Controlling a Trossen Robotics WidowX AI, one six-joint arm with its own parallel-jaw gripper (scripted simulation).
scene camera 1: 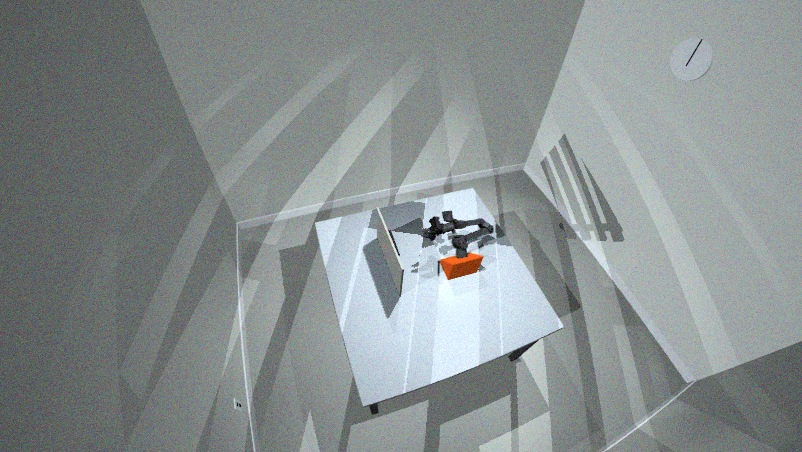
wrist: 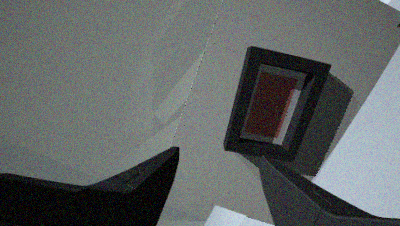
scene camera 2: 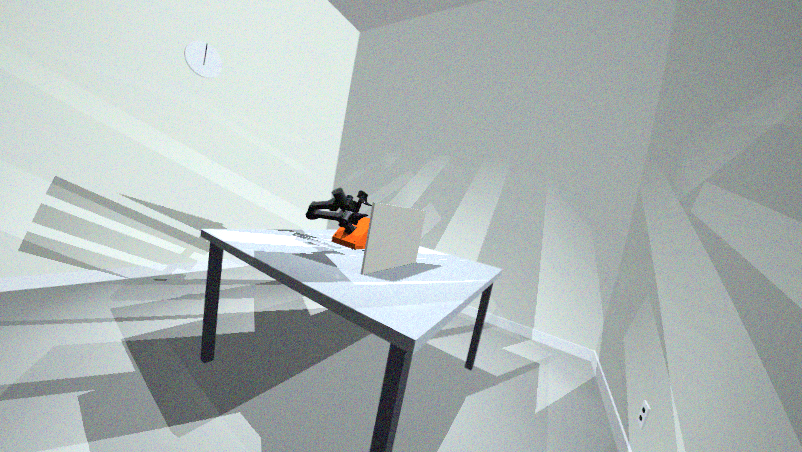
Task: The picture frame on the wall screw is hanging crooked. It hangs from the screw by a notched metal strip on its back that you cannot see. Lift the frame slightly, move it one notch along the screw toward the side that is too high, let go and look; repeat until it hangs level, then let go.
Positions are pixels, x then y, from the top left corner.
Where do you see a picture frame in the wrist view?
277, 94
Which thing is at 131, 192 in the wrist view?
The gripper.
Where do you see a wall panel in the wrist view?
354, 45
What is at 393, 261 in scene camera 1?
A wall panel.
